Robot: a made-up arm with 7 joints.
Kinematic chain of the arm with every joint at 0, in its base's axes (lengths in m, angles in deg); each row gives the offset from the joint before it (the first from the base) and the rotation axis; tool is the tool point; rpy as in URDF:
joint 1: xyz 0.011 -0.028 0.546 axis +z
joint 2: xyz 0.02 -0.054 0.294 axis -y
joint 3: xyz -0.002 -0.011 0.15 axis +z
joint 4: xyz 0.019 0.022 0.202 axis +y
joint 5: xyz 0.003 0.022 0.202 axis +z
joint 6: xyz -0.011 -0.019 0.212 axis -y
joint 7: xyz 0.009 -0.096 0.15 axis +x
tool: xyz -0.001 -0.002 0.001 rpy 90 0 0
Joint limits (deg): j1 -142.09..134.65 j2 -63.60..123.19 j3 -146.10..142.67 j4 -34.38..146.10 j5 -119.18..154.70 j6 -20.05..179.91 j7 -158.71..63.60
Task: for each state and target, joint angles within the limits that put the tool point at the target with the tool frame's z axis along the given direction. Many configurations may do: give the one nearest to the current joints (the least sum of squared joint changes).
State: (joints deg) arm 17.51 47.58 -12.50 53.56 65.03 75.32 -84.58
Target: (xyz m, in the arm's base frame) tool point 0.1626 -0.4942 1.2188 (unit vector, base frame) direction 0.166 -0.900 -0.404
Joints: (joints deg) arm 29.96 59.49 -41.11 87.21 76.49 78.83 -79.54
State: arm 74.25 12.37 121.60 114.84 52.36 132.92 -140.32
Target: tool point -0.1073 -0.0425 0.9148 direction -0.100 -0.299 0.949
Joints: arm 72.48 26.10 122.00 134.08 70.80 155.94 -126.16
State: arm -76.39 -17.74 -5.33 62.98 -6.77 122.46 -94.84
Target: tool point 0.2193 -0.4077 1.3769 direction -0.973 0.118 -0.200
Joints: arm -41.86 -29.75 18.86 17.75 17.08 141.59 -80.50
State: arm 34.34 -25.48 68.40 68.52 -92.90 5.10 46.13
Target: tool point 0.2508 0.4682 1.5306 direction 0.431 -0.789 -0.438
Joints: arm 38.65 -24.48 65.40 44.41 -49.44 9.75 63.60
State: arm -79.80 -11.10 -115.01 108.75 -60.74 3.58 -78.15
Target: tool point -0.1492 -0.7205 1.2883 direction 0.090 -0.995 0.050
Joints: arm -51.98 -25.34 -78.65 79.92 -65.94 42.56 -89.75
